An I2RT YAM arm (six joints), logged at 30 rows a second.
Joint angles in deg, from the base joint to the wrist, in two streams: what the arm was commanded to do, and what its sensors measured. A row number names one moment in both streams.
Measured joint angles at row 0: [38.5, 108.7, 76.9, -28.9, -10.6, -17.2]
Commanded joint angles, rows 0 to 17: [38.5, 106.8, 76.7, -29.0, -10.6, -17.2]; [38.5, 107.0, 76.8, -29.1, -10.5, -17.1]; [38.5, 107.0, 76.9, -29.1, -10.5, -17.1]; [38.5, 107.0, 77.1, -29.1, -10.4, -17.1]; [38.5, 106.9, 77.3, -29.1, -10.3, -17.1]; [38.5, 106.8, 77.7, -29.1, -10.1, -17.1]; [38.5, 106.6, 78.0, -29.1, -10.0, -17.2]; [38.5, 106.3, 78.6, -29.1, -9.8, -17.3]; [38.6, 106.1, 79.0, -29.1, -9.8, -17.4]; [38.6, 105.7, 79.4, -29.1, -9.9, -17.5]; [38.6, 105.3, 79.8, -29.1, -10.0, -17.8]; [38.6, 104.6, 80.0, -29.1, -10.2, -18.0]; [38.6, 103.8, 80.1, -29.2, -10.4, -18.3]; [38.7, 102.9, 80.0, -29.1, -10.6, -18.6]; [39.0, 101.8, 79.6, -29.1, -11.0, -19.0]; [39.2, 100.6, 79.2, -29.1, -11.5, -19.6]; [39.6, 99.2, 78.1, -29.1, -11.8, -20.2]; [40.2, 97.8, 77.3, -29.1, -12.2, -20.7]
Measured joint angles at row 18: [38.6, 105.6, 77.2, -30.2, -10.6, -18.4]
